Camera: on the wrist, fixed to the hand. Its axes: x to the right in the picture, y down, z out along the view.
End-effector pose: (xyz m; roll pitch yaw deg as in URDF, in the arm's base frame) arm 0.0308 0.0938 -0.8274 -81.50 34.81 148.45
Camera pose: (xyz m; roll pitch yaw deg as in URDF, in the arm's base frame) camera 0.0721 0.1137 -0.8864 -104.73 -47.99 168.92
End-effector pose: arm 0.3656 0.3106 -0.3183 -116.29 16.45 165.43
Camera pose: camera 0.3783 0.3769 -0.3503 -152.62 -37.49 -124.79
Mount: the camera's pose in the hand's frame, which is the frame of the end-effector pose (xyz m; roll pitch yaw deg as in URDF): 0.0133 0.0562 -0.0474 -0.08 -22.00 -84.39
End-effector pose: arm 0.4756 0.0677 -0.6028 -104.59 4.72 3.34
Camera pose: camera 0.4888 0.0083 -0.6462 -163.44 -52.04 78.64
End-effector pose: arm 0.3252 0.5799 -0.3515 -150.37 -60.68 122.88
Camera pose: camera 0.3887 0.6148 -0.3333 121.40 -8.22 -143.10
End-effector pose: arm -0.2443 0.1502 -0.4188 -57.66 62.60 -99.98
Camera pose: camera -0.2440 0.2096 -0.4641 -82.92 -21.75 -110.97
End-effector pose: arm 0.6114 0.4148 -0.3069 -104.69 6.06 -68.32
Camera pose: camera 0.5588 0.3845 -0.3504 -161.39 -51.59 5.38
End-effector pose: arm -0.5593 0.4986 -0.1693 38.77 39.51 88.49
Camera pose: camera -0.6325 0.5097 -0.1791 -37.67 16.15 -8.20
